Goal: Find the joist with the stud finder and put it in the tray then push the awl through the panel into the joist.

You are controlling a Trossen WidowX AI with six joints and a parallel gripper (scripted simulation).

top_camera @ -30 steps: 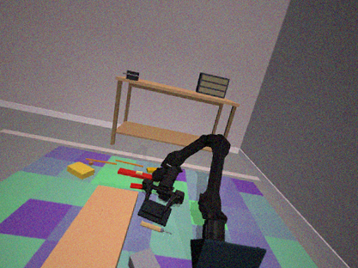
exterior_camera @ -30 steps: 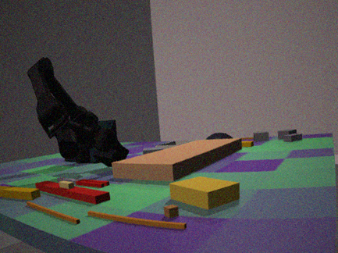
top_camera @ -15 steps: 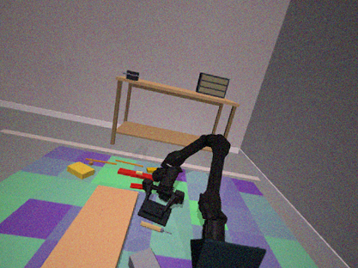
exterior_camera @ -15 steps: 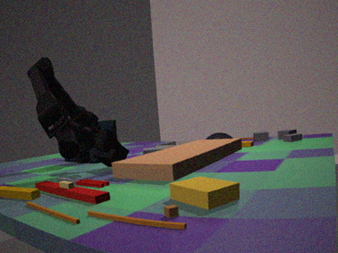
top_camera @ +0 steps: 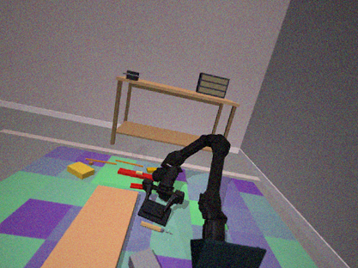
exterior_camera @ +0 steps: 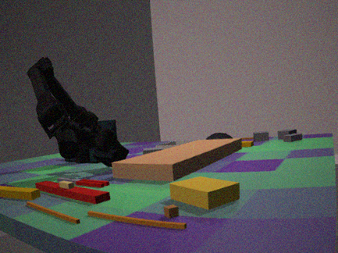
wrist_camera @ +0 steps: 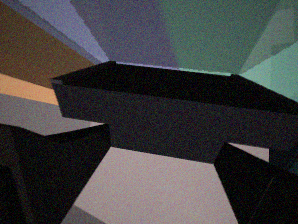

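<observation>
Right now the stud finder is 1 cm below my gripper tip and 1 cm behind it. The rest, counted from my gripper tip: yellow block: 38 cm ahead, 28 cm to the right, 5 cm below; awl: 6 cm below, 5 cm to the left, 3 cm behind.
</observation>
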